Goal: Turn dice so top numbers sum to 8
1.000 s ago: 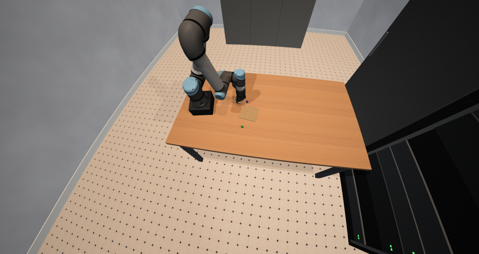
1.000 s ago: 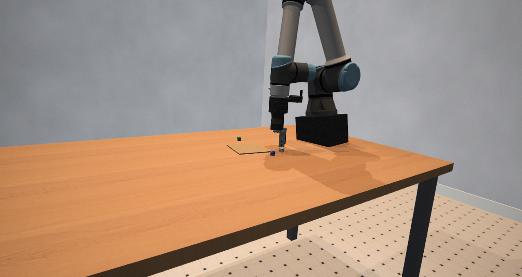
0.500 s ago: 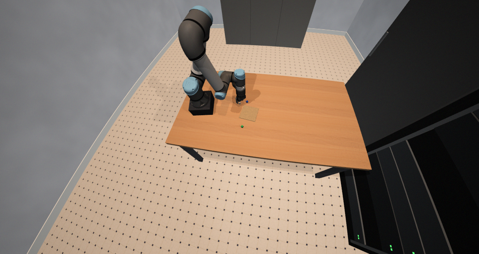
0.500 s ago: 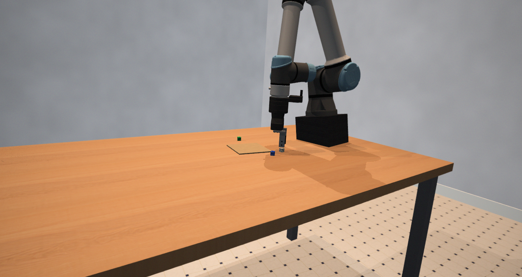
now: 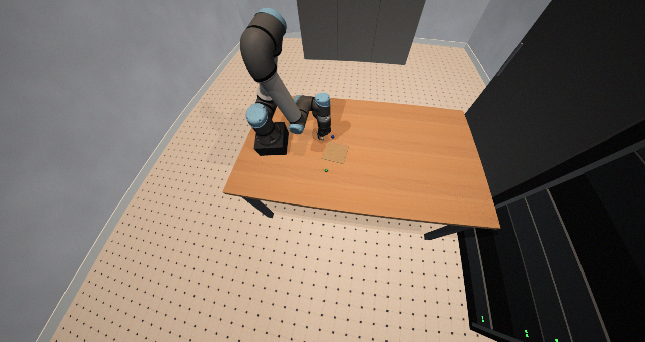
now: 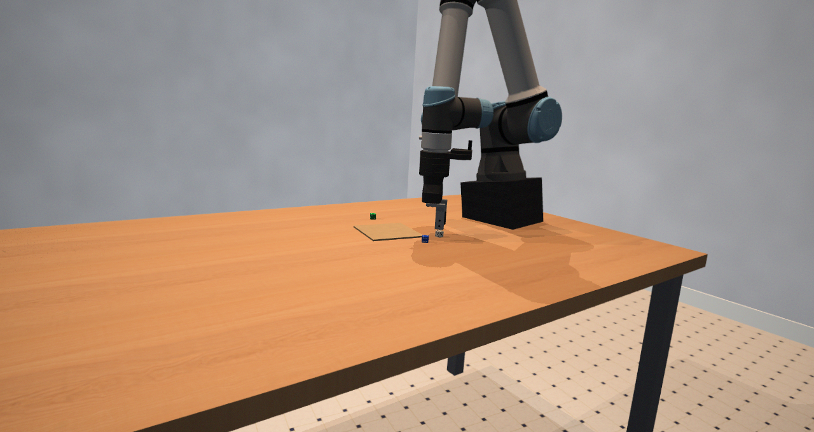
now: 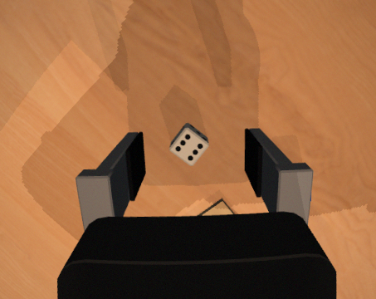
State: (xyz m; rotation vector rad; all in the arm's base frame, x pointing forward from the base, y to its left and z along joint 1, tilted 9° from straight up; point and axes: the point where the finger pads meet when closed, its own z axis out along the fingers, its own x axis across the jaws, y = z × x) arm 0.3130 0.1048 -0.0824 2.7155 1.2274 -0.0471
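The white die lies 4 cm below my hand. Also, from my hand: green die (7 cm ahead, 23 cm to the right, 4 cm below); then mat (10 cm ahead, 9 cm to the right, 4 cm below); then blue die (6 cm ahead, 2 cm to the left, 4 cm below).
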